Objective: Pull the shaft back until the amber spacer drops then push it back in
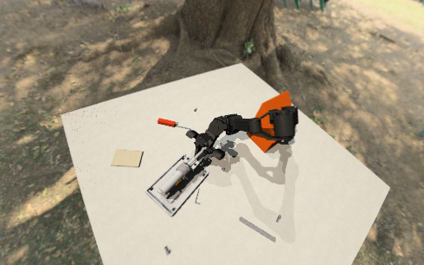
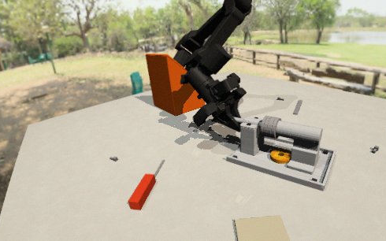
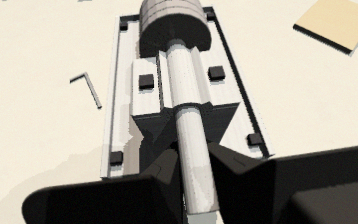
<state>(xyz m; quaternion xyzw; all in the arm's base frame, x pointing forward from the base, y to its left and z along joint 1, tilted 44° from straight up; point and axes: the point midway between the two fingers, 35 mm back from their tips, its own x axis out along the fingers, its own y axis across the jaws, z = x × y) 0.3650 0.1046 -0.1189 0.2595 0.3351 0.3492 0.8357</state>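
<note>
My gripper tip is now 3 cm below the grey shaft, 3 cm short of it and 2 cm to the right of it. From my gripper tip the other things lie so: grey spacer 8 cm ahead, 3 cm to the left, 2 cm above; then amber spacer 10 cm ahead, 4 cm to the left, 4 cm below; then allen key 15 cm to the left, 6 cm ahead, 5 cm below.
</note>
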